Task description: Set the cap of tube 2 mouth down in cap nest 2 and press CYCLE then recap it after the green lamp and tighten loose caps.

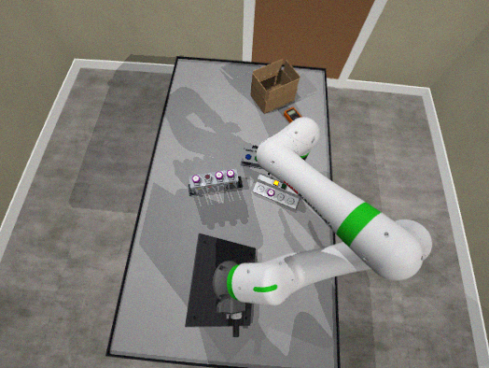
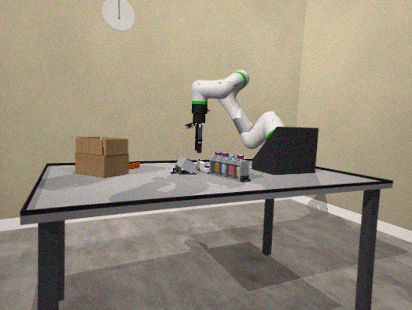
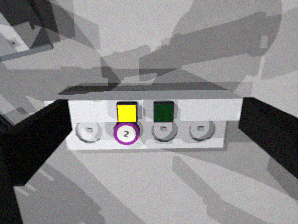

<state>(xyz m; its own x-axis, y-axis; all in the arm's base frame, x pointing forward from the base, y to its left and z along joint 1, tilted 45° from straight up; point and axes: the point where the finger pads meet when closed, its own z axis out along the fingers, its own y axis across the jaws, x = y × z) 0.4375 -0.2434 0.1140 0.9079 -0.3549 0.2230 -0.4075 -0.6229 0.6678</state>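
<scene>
Now: hand 40 mm past the purple cap marked 2, 50 mm to the right of it and 90 mm above it. The rest, counted from my hand: key housing (140 mm ahead, 140 mm to the left, 50 mm below); then green key (120 mm ahead, 120 mm to the left, 40 mm below); then blue key (130 mm ahead, 160 mm to the left, 40 mm below).
</scene>
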